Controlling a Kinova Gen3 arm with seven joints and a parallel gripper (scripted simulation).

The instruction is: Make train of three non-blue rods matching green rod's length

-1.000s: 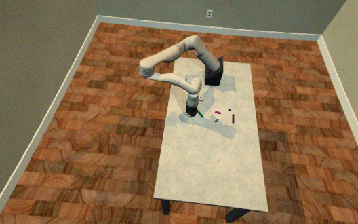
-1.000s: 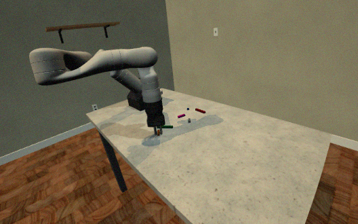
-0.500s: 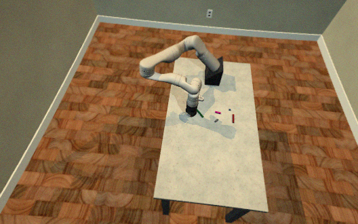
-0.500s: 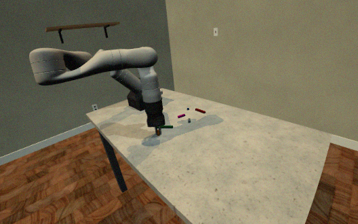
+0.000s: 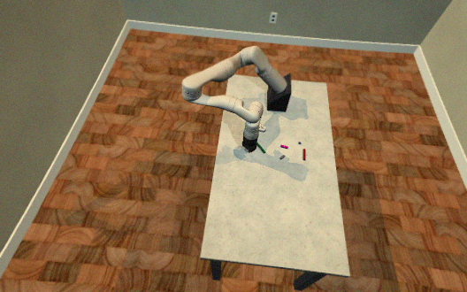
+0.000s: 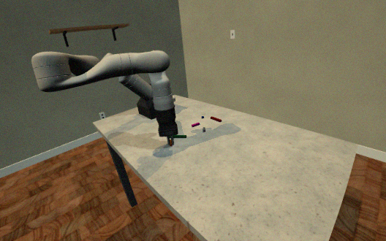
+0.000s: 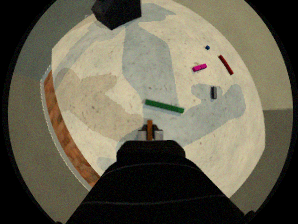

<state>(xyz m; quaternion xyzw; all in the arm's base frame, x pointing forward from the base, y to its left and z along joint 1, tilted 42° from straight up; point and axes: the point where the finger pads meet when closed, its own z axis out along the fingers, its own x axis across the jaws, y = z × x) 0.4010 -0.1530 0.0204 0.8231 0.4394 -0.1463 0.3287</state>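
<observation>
Right now my hand is 50 mm to the right of the green rod, 20 mm past it and 10 mm above it. Also, from my hand: grey rod: 180 mm to the left, 20 mm ahead, 10 mm below; small blue rod: 270 mm to the left, 90 mm behind, 10 mm below; orange rod: 10 mm below.
</observation>
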